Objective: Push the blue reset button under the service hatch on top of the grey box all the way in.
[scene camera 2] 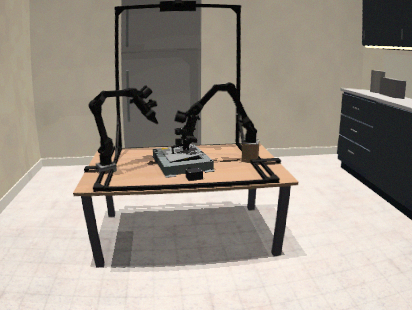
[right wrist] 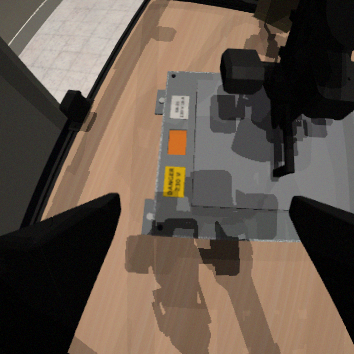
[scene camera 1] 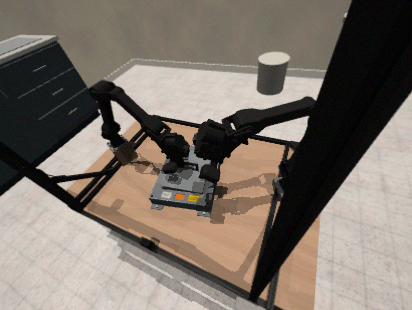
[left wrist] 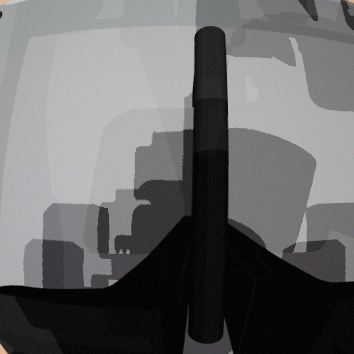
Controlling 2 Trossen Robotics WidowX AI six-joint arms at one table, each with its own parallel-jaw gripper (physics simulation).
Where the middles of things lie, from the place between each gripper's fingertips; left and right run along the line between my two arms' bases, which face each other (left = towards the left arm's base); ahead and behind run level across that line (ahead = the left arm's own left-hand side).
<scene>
The service hatch point(scene camera 1: 186, 178) is 16 cm below my right hand, 14 cm to the left of it and 10 cm ahead of it.
The service hatch lies 2 cm to the right of my left hand.
</scene>
